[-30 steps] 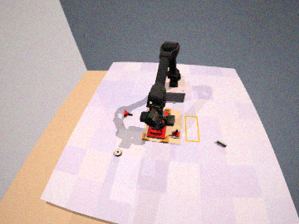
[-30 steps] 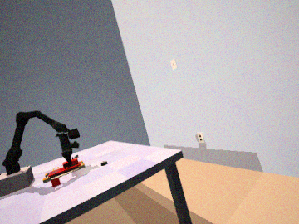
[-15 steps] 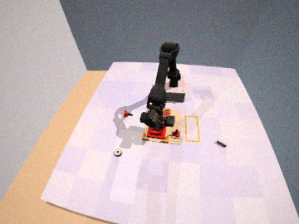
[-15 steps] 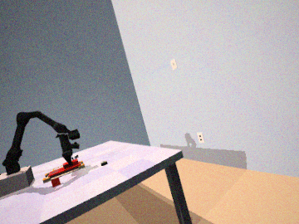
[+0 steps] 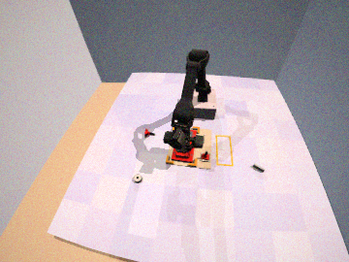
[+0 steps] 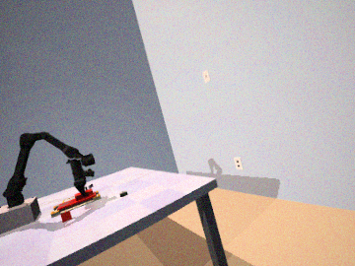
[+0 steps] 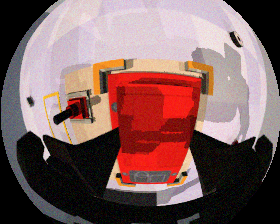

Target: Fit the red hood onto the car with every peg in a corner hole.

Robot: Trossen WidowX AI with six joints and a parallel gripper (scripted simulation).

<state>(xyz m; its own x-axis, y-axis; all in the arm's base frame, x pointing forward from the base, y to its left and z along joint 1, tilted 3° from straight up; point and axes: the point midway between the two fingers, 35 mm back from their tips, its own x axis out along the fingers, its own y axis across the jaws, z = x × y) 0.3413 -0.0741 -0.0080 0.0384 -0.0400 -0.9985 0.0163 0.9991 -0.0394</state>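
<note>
The red hood lies 1 cm above my gripper tip. The rest, counted from my gripper tip: engine block (1 cm to the left, 1 cm below).
</note>
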